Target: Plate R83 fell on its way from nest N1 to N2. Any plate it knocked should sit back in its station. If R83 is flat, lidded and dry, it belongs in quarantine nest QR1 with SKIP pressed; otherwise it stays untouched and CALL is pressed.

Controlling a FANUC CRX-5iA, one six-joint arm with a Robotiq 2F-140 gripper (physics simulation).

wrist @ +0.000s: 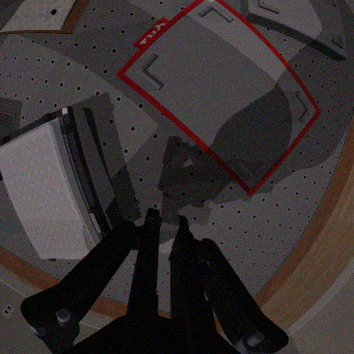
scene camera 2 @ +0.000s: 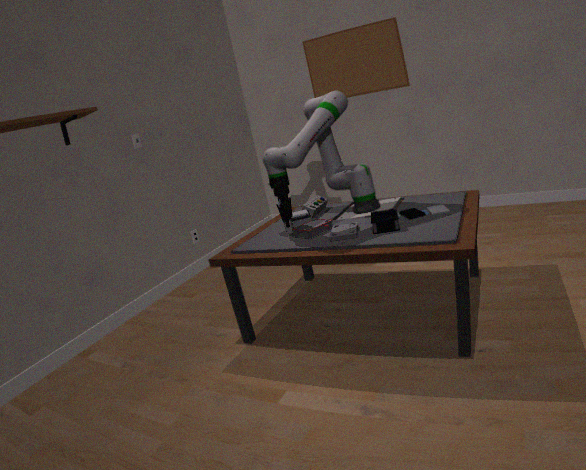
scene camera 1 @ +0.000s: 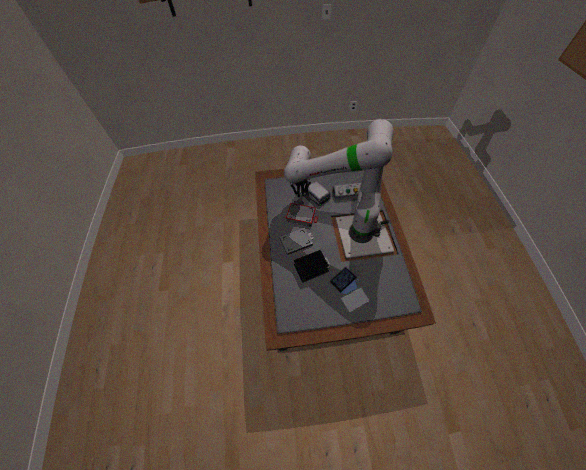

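Note:
My gripper is shut and empty, low over the grey mat beside the red-outlined nest. A pale, clear-looking patch shows between the lower fingers in the wrist view; what it is cannot be told. The red-outlined nest has corner brackets and a red tag, blurred but like QR1; no plate shows in it. A white-topped, dark-sided block sits left of my fingers in the wrist view. The button box stands behind. Which object is R83 cannot be told.
A grey nest is beside the red one. A black box-like piece follows. A dark plate overlaps a blue patch, near a pale square. The arm stands on a white base plate.

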